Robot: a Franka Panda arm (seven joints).
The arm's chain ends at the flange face. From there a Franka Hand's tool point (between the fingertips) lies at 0.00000 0.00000 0.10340 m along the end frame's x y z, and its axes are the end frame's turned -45 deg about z.
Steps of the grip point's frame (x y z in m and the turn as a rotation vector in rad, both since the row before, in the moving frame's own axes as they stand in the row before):
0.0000 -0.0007 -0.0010 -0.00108 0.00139 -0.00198
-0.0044 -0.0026 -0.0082 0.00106 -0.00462 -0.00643
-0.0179 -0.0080 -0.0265 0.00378 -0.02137 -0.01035
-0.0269 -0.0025 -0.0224 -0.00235 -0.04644 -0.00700
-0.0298 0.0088 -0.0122 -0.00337 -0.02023 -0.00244
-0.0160 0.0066 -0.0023 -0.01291 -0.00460 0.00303
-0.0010 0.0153 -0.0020 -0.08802 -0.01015 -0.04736
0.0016 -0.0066 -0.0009 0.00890 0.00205 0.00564
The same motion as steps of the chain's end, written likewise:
-0.0007 -0.0005 -0.0010 0.00022 0.00175 -0.00198
-0.0045 0.0010 -0.0082 -0.00252 -0.00402 -0.00643
-0.0165 0.0057 -0.0265 -0.01244 -0.01778 -0.01035
-0.0176 0.0137 -0.0223 -0.03450 -0.03118 -0.00700
-0.0136 0.0256 -0.0122 -0.01669 -0.01192 -0.00244
-0.0073 0.0147 -0.0023 -0.01238 0.00588 0.00303
0.0043 0.0045 -0.0016 -0.06942 0.05506 -0.04736
-0.0030 -0.0050 -0.0009 0.00774 -0.00484 0.00564

